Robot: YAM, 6 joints.
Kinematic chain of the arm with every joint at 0, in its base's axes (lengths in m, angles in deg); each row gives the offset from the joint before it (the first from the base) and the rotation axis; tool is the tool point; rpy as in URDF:
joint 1: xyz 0 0 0.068 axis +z
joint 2: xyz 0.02 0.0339 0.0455 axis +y
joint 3: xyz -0.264 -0.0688 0 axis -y
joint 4: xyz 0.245 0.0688 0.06 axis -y
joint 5: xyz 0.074 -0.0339 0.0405 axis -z
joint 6: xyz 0.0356 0 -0.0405 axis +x
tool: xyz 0 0 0 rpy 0 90 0
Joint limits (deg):
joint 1: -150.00..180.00
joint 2: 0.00..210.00
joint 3: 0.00..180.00
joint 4: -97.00..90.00
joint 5: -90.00..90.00
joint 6: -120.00..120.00
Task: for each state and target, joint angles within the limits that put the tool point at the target. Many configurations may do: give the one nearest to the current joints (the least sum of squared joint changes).
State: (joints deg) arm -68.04 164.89 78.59 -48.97 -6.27 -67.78
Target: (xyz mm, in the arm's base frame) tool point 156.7 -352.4 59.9
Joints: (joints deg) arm -66.65 133.11 85.69 -55.64 -6.72 -67.78
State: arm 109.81 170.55 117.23 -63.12 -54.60 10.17
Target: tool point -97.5 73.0 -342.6
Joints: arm 134.70 210.00 92.64 -13.74 -30.28 10.17
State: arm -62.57 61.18 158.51 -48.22 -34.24 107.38
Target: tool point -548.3 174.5 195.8
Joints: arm -15.91 8.72 180.00 -29.11 -29.47 107.38
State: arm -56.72 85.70 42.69 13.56 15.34 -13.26
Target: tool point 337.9 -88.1 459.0
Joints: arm -13.60 85.31 81.91 23.27 10.00 -13.26
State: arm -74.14 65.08 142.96 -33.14 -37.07 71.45
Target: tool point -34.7 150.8 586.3
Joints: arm -68.84 39.44 127.77 -53.35 -38.32 71.45
